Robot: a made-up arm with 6 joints. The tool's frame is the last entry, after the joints.
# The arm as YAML. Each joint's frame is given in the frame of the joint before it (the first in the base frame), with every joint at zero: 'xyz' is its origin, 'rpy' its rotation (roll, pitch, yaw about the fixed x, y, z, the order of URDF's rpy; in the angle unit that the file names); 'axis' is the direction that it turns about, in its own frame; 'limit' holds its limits. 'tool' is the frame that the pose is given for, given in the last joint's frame.
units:
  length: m
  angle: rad
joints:
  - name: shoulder
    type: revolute
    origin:
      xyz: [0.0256, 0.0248, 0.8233]
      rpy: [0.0, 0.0, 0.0]
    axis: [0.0, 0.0, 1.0]
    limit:
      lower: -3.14
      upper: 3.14
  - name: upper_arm
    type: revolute
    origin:
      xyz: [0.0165, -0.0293, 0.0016]
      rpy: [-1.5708, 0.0, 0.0]
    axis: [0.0, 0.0, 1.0]
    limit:
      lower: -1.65
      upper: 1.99
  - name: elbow
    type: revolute
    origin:
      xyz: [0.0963, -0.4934, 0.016]
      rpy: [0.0, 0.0, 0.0]
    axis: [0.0, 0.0, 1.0]
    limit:
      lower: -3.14
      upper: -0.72
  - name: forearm
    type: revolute
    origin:
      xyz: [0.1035, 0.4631, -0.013]
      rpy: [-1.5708, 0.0, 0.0]
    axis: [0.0, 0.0, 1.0]
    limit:
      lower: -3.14
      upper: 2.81
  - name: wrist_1
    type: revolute
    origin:
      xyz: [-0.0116, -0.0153, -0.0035]
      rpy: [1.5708, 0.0, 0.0]
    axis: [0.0, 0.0, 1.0]
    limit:
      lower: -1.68
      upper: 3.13
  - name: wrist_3
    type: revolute
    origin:
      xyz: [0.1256, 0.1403, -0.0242]
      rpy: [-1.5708, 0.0, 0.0]
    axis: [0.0, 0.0, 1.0]
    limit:
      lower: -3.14
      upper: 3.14
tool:
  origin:
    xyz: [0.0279, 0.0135, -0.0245]
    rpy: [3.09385, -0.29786, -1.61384]
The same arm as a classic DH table. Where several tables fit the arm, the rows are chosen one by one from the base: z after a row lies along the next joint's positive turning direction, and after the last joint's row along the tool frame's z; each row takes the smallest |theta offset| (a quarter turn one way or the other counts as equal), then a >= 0, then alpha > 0; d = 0 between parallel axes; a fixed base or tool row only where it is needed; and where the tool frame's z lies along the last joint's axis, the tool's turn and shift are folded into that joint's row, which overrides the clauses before.
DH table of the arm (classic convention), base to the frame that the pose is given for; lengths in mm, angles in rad. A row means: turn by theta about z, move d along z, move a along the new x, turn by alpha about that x. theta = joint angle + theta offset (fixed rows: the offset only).
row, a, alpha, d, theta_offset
base (fixed), 35.6, 0, 0, 0.7695
shoulder, 16.5, -1.5708, 824.9, -0.7695
upper_arm, 502.7, 0, 0, -1.378
elbow, 103.5, -1.5708, -26.3, 1.378
forearm, -11.6, 1.5708, 459.6, 0
wrist_1, 125.6, -1.5708, -8.9, 0
wrist_3, 24.6, 2.84, 55.1, -0.2044
tool (fixed), 0, 0, -63.6, 1.4166
Joint limits (rad, base to tool): -3.14..3.14 -1.65..1.99 -3.14..-0.72 -3.14..2.81 -1.68..3.13 -3.14..3.14

